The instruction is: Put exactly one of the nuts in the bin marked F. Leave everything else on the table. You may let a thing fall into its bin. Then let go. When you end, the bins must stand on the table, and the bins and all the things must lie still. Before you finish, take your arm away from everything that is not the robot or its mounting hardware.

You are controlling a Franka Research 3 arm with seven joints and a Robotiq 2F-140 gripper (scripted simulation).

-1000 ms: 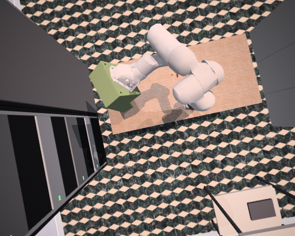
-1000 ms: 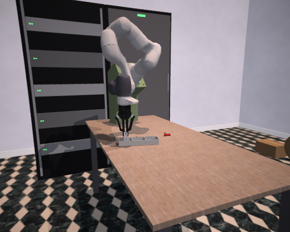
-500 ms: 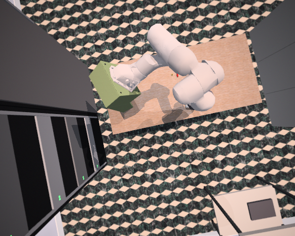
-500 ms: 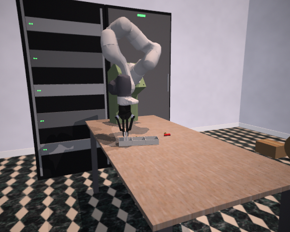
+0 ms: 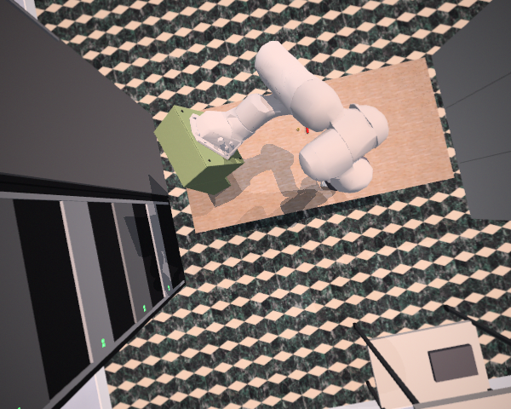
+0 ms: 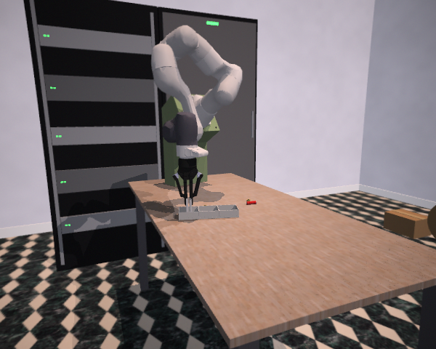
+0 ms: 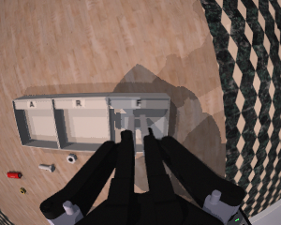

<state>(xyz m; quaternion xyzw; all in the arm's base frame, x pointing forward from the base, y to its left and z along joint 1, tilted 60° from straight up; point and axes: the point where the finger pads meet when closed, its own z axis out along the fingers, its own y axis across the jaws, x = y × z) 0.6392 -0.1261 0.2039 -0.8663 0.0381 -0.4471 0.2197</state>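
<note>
Right now my hand is 10 mm past the grey three-compartment bin tray, 80 mm to the right of it and 30 mm above it. The rest, counted from my hand: silver nut: 90 mm behind, 110 mm to the left, 50 mm below; then red cylinder: 190 mm behind, 280 mm to the left, 40 mm below; then silver bolt: 130 mm behind, 170 mm to the left, 40 mm below.
</note>
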